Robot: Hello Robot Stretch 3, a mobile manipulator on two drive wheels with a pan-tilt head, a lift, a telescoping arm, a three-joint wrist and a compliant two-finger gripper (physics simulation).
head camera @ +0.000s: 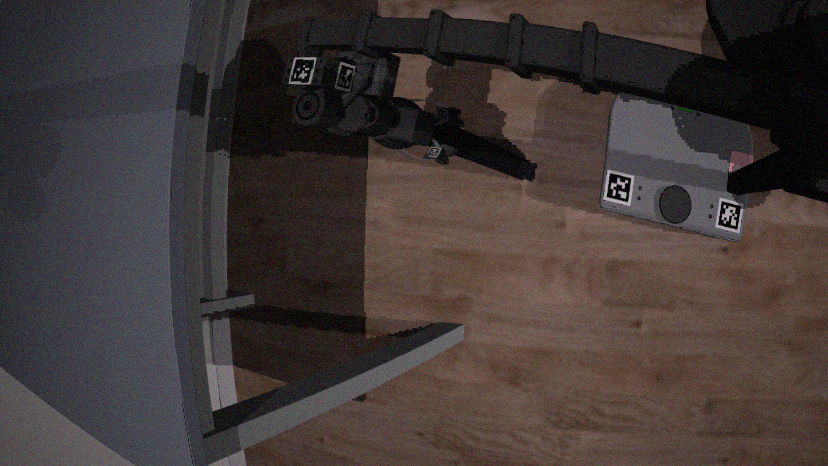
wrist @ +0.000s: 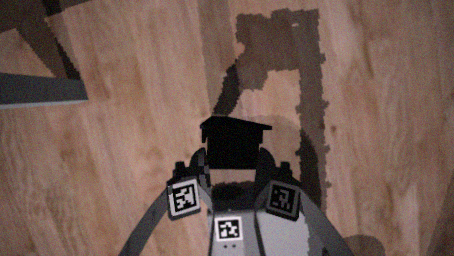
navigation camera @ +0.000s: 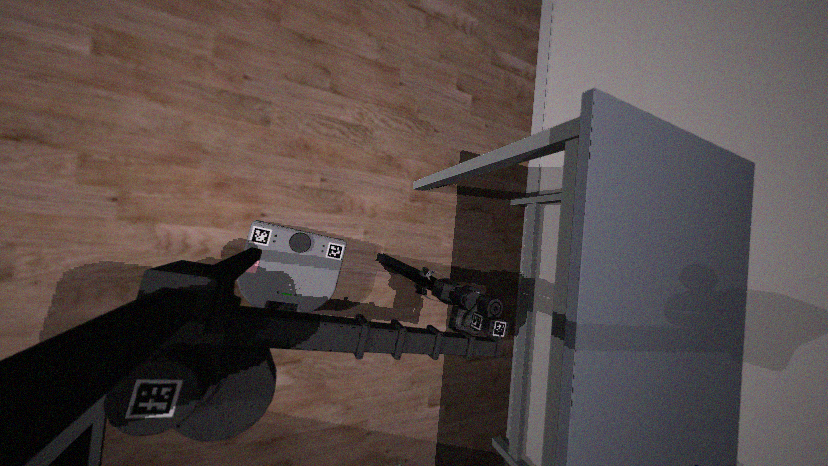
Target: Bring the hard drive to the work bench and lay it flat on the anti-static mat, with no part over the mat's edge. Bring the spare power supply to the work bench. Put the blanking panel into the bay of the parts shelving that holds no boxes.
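Pixels of known places: gripper, fingertip midpoint: (head camera: pixel 453 136) (navigation camera: pixel 419 279); robot's base, origin of the base link: (head camera: pixel 673 202) (navigation camera: pixel 299 241).
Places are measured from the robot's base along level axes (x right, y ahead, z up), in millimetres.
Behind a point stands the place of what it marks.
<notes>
My gripper (head camera: pixel 444 134) {z 445, x 375, y -22 mm} (navigation camera: pixel 427 281) {z 445, x 375, y -22 mm} (wrist: pixel 232 165) {z 445, x 375, y -22 mm} is shut on a long, dark object (head camera: pixel 492 154) {z 205, x 389, y -11 mm} (navigation camera: pixel 399 267) {z 213, x 390, y -10 mm} (wrist: pixel 234 142). This object sticks out beyond the fingertips and has a wider lip at its far end in the wrist view. It is too dark to tell which of the task's objects it is. It is held above the wooden floor, between the furniture and my base. No anti-static mat and no parts boxes show in these views.
Blue-grey furniture (head camera: pixel 92 191) (navigation camera: pixel 666 260) stands beside the wrist. Its grey bar (head camera: pixel 359 376) {z 478, x 451, y 377 mm} (navigation camera: pixel 498 159) {z 625, x 451, y 379 mm} (wrist: pixel 42 90) juts out over the floor. My base (head camera: pixel 666 136) {z 160, x 38, y -125 mm} (navigation camera: pixel 312 277) {z 160, x 73, y -115 mm} is on the other side, under my extended arm (head camera: pixel 475 43) {z 802, x 219, y -97 mm} (navigation camera: pixel 341 335) {z 806, x 77, y -99 mm}. A pale wall (navigation camera: pixel 683 63) {z 710, x 1143, y 994 mm} is behind the furniture.
</notes>
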